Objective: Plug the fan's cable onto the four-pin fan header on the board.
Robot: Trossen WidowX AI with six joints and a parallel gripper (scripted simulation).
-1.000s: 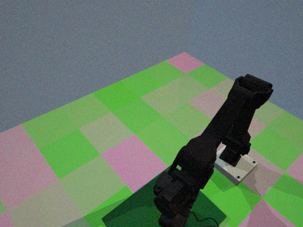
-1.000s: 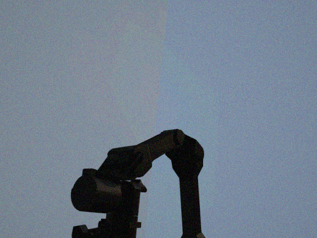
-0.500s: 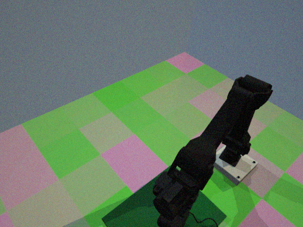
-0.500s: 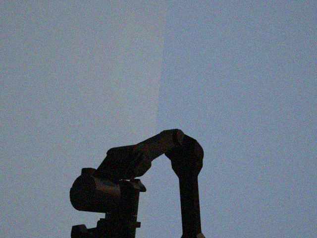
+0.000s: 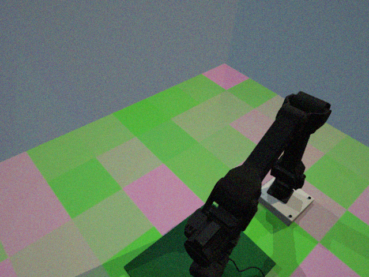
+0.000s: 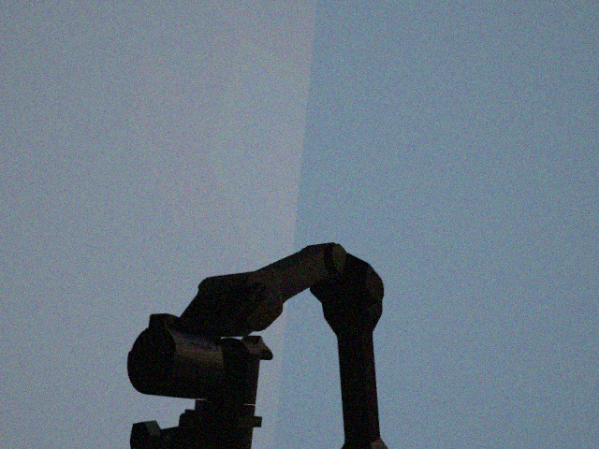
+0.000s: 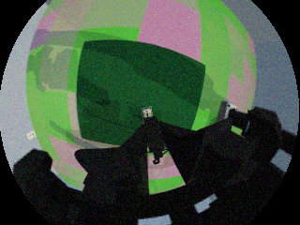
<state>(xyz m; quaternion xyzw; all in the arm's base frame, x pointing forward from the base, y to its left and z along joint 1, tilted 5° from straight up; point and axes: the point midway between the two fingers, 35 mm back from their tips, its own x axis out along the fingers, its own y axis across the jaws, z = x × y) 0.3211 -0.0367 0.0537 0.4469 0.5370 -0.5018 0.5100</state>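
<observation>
The header is 10 mm to the left of my gripper tip and 60 mm below it. From my gripper tip the other things lie so: black fan (60 mm ahead, 140 mm to the left); dark green board (10 mm ahead, 30 mm to the right, 80 mm below); black plug (10 mm to the left, 10 mm above).
</observation>
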